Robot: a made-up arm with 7 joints.
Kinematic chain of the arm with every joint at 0, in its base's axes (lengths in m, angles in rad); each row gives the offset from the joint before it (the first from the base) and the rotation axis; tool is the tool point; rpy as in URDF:
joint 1: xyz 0 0 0.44 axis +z
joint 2: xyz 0 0 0 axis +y
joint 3: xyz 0 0 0.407 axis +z
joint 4: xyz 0.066 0 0 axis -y
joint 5: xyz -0.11 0 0.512 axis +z
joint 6: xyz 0 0 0 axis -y
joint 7: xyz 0.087 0 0 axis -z
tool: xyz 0 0 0 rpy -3.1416 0 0
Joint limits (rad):
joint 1: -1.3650..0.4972
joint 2: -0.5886..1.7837
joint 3: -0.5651..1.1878
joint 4: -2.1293..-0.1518
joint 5: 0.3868..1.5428
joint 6: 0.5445..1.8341
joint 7: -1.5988..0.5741
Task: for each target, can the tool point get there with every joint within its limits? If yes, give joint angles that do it. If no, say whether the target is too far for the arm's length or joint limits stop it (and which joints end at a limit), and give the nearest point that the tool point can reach.
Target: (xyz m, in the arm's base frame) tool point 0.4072 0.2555 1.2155
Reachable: yes | joints 0.2306 -0.1215 0.2161 -1.1444 0.7615 0.9473 -0.0250
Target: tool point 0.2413 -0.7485 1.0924
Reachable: yes | joints -1.1855 0.7142 -0.3082 -0.3682 0.8548 1.6439 0.0824
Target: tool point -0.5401 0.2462 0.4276
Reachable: no: joint limits stop it (at a limit: joint 1, joint 2, joint 3, joint 4, joint 6) | nearest point -0.2491 0.5109 0.6784 | short by 0.467 m
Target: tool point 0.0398 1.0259 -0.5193
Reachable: no: too far | nearest point 0.1747 0.6391 -0.1175 | short by 0.574 m
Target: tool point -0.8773 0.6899 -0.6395
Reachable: no: too far | nearest point -0.1253 0.4148 -0.0655 | short by 0.985 m
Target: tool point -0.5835 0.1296 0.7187
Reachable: no: joint limits stop it (at a limit: joint 1, joint 2, joint 3, joint 6) | nearest point -0.4534 0.4177 1.0203 | short by 0.437 m
